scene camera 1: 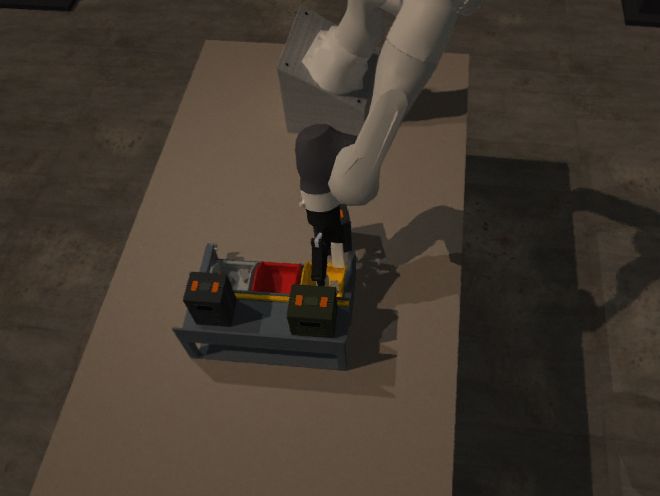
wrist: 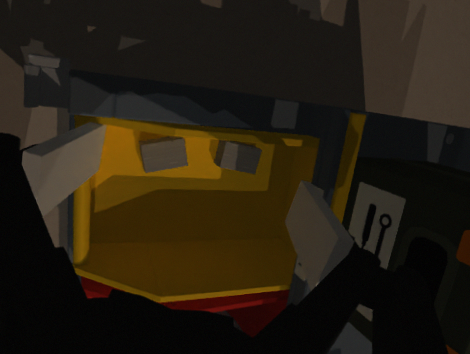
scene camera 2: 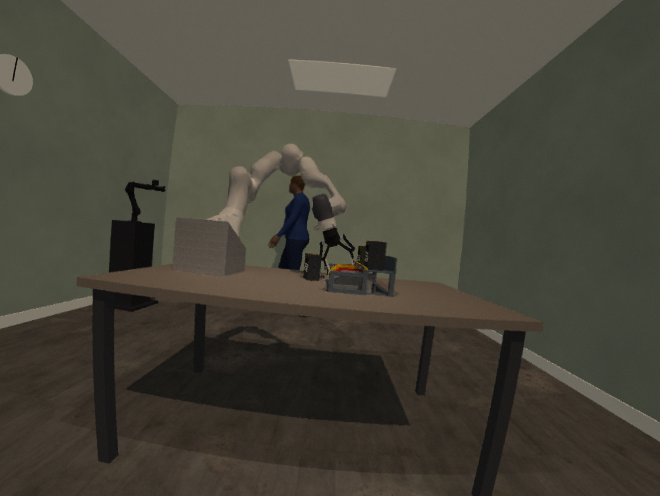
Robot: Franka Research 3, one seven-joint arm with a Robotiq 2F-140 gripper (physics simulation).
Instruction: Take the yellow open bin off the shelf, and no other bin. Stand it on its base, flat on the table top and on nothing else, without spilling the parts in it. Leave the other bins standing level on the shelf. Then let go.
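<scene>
The yellow bin stands in the shelf, at its right end in scene camera 1, with small grey blocks inside. My gripper is open and empty over it. In the wrist view one pad overlaps the bin's left edge and the other is by its right wall; whether they touch is unclear. The red bin is beside it. The grey bin, holding pale parts, is beyond.
A dark toolbox and a green toolbox stand on the shelf's raised part, behind a yellow rail. Another dark box stands on the table beside the shelf, partly hidden by the gripper.
</scene>
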